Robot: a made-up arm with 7 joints. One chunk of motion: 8 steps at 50 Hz.
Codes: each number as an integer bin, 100 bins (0 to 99) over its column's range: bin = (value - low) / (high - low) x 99, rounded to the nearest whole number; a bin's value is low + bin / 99 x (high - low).
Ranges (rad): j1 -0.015..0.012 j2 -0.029..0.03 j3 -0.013..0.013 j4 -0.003..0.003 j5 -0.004..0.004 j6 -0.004..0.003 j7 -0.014..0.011
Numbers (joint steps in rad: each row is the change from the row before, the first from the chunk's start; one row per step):
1: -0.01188 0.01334 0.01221 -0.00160 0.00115 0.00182 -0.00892
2: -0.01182 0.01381 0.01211 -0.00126 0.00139 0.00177 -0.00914
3: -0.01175 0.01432 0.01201 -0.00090 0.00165 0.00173 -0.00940
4: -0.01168 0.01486 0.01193 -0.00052 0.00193 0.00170 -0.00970
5: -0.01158 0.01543 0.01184 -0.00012 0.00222 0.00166 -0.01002
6: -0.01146 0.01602 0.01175 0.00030 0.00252 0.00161 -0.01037
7: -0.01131 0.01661 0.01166 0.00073 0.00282 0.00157 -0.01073
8: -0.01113 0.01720 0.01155 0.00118 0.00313 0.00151 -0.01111
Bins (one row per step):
1: 11 71 96 23 64 82 20
2: 12 72 96 29 67 82 19
3: 12 73 95 35 70 81 18
4: 12 74 95 41 73 81 17
5: 13 75 95 48 77 80 16
6: 13 76 94 54 81 79 14
7: 14 77 94 62 84 79 13
8: 14 78 93 69 88 78 11

